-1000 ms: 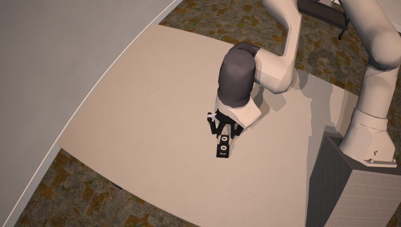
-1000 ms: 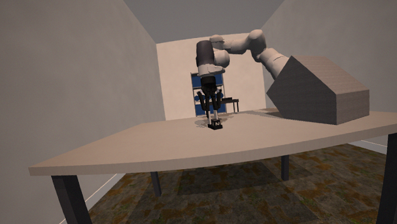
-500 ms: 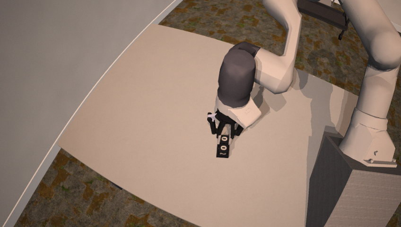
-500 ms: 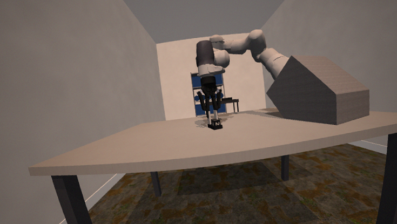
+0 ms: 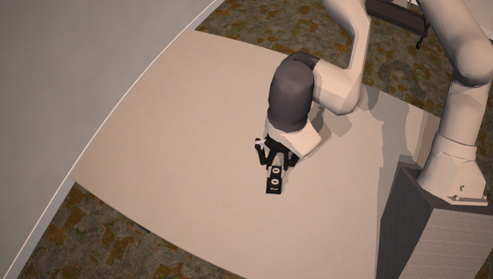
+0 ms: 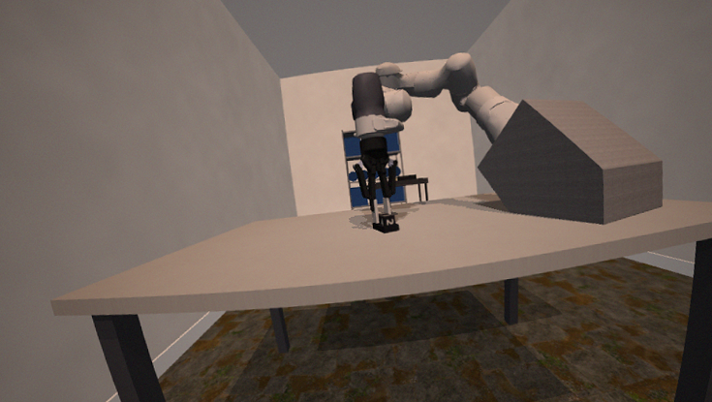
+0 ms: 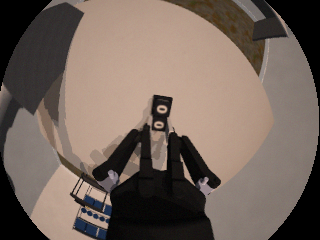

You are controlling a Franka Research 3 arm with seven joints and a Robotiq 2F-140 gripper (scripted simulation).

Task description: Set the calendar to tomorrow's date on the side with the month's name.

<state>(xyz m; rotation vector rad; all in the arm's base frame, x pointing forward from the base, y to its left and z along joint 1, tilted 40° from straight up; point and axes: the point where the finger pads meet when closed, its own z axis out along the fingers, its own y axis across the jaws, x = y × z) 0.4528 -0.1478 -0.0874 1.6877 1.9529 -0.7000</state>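
Now: the tray 4 cm below my hand and 2 cm to the left of it.
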